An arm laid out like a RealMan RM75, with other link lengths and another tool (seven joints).
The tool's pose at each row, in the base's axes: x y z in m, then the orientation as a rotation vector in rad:
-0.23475, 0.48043, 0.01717, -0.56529, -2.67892, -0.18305
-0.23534, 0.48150, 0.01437, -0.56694, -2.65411, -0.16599
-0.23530, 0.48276, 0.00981, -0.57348, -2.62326, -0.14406
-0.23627, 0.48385, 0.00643, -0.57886, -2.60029, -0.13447
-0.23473, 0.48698, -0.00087, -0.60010, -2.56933, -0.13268
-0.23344, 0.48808, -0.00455, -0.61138, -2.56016, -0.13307
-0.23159, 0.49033, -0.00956, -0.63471, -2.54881, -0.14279
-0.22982, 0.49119, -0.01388, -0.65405, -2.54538, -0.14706
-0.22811, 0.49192, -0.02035, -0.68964, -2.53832, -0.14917
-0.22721, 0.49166, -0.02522, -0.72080, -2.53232, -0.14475
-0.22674, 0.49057, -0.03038, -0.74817, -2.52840, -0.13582
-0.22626, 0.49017, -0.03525, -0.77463, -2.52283, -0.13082
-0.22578, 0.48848, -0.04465, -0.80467, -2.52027, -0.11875
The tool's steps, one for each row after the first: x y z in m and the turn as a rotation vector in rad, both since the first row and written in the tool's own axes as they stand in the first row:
-0.00025, 0.00060, 0.00298, 0.01475, 0.02188, 0.00859
-0.00167, 0.00156, 0.00739, 0.03294, 0.04784, 0.02255
-0.00183, 0.00200, 0.01105, 0.04172, 0.06762, 0.03242
-0.00495, 0.00515, 0.01781, 0.04308, 0.09208, 0.05383
-0.00713, 0.00651, 0.02095, 0.04188, 0.09818, 0.06351
-0.00989, 0.00910, 0.02533, 0.03200, 0.10431, 0.08058
-0.01282, 0.01041, 0.02883, 0.02572, 0.10314, 0.09397
-0.01661, 0.01149, 0.03429, 0.01831, 0.10081, 0.11960
-0.01943, 0.01140, 0.03837, 0.01621, 0.09761, 0.14289
-0.02230, 0.01037, 0.04270, 0.01774, 0.09275, 0.16375
-0.02482, 0.00998, 0.04689, 0.01679, 0.08986, 0.18375
-0.02964, 0.00822, 0.05497, 0.01976, 0.08206, 0.20643

